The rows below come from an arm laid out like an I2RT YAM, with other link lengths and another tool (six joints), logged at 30 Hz.
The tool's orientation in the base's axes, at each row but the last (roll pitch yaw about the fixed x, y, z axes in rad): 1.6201 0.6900 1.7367; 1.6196 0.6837 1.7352; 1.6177 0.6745 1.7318; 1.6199 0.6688 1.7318; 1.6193 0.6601 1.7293; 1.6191 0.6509 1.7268; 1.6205 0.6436 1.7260; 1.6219 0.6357 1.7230; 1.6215 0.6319 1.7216; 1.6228 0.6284 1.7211; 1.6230 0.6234 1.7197
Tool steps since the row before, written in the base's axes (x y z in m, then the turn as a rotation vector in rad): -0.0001 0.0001 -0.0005 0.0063 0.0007 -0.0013; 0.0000 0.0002 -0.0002 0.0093 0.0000 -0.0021; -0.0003 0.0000 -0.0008 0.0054 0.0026 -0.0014; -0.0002 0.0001 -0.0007 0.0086 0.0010 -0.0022; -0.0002 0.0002 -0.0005 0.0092 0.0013 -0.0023; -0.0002 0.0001 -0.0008 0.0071 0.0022 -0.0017; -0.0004 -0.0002 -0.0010 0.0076 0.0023 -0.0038; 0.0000 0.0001 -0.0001 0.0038 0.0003 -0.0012; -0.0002 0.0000 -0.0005 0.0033 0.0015 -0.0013; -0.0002 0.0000 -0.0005 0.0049 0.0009 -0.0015; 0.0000 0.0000 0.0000 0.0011 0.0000 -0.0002
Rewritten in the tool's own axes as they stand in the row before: 0.0004 -0.0003 -0.0001 0.0006 -0.0009 0.0064; 0.0003 0.0000 0.0000 0.0001 -0.0021 0.0093; 0.0005 -0.0006 -0.0003 0.0022 0.0002 0.0057; 0.0005 -0.0005 -0.0002 0.0011 -0.0015 0.0087; 0.0005 -0.0003 -0.0002 0.0013 -0.0015 0.0094; 0.0006 -0.0006 -0.0002 0.0019 -0.0003 0.0074; 0.0005 -0.0009 -0.0004 0.0032 -0.0020 0.0080; 0.0001 0.0000 0.0000 0.0005 -0.0009 0.0039; 0.0003 -0.0004 -0.0002 0.0016 -0.0003 0.0035; 0.0003 -0.0004 -0.0002 0.0010 -0.0009 0.0050; 0.0000 0.0000 0.0000 0.0000 -0.0002 0.0011
